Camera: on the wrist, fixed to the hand. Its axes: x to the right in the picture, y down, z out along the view.
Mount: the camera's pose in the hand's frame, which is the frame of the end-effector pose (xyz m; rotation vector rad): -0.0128 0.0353 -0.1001 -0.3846 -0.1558 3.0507
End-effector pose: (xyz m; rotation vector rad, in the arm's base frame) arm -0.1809 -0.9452 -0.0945 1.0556 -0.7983 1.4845
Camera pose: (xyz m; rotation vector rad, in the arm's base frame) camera -0.2345 -0.8657 -0.1418 0.8370 1.3106 -1.1645
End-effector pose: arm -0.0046 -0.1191 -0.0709 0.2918 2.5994 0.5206
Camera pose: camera -0.0382 -0.1218 0.0306 -2.6947 0.3249 -1.0280
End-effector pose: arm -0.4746 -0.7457 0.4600 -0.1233 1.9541 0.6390
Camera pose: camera -0.5624 -0.7666 0.5173 -2.0909 -0.0475 -1.7286
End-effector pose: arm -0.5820 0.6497 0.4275 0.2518 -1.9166 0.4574
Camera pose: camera -0.5064 0.7239 0.4417 2.3898 0.5091 -1.2303
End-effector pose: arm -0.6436 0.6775 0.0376 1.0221 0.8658 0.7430
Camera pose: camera -0.7416 0.7192 0.0471 -0.9054 1.4401 -2.0601
